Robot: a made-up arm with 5 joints.
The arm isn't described. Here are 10 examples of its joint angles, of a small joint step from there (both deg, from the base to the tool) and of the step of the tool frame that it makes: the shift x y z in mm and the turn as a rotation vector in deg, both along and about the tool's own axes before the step.
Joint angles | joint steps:
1: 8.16 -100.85 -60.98 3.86 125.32 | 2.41 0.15 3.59 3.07 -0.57
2: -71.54 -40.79 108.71 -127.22 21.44 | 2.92 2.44 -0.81 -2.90 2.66
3: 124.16 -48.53 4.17 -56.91 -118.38 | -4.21 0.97 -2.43 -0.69 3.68
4: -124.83 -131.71 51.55 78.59 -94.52 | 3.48 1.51 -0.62 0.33 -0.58
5: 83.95 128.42 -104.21 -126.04 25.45 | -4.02 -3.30 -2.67 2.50 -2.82
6: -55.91 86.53 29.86 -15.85 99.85 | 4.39 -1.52 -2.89 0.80 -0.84
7: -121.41 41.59 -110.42 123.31 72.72 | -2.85 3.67 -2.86 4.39 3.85
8: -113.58 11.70 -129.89 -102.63 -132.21 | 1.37 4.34 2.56 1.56 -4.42
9: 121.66 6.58 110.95 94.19 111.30 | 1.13 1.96 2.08 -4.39 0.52
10: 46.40 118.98 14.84 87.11 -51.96 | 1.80 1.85 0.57 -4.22 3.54
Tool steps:
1: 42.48 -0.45 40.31 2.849 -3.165 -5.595
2: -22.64 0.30 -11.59 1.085 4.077 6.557
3: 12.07 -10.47 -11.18 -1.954 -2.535 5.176
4: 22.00 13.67 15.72 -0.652 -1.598 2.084
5: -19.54 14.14 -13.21 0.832 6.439 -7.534
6: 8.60 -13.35 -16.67 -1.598 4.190 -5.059
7: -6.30 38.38 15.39 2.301 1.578 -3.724
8: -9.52 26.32 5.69 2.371 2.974 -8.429
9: -22.33 -2.04 -3.77 -1.339 1.494 4.038
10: 20.85 -0.50 5.23 0.377 -2.445 9.137
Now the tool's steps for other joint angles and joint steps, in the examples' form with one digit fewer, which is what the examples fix.
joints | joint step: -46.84 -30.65 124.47 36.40 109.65 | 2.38 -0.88 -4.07 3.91 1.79
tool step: 6.5 -27.7 -60.6 -5.79 -1.95 -0.61
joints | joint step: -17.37 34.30 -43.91 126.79 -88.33 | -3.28 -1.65 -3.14 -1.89 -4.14
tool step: 12.6 -9.0 -9.8 -0.31 0.27 -4.70
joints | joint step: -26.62 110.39 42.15 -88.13 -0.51 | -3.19 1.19 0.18 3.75 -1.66
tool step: -4.0 -1.8 -11.0 -0.83 -1.49 -2.53
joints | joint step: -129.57 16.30 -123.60 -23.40 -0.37 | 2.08 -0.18 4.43 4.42 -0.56
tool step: -6.2 10.4 16.2 0.99 2.23 -4.39
